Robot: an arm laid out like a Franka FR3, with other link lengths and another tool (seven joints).
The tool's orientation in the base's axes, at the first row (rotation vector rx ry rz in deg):
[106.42 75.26 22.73]
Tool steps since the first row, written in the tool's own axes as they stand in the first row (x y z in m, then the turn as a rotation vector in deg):
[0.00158 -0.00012 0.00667 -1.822 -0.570 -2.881]
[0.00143 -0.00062 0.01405 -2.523 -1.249 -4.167]
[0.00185 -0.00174 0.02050 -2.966 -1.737 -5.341]
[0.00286 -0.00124 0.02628 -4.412 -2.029 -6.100]
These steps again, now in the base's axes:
[0.00492 -0.00145 -0.00455 -2.988 -0.308 1.710]
[0.00935 -0.00470 -0.00950 -4.546 -0.290 2.130]
[0.01301 -0.00696 -0.01446 -5.804 -0.115 2.576]
[0.01751 -0.00862 -0.01787 -7.077 -1.039 3.102]

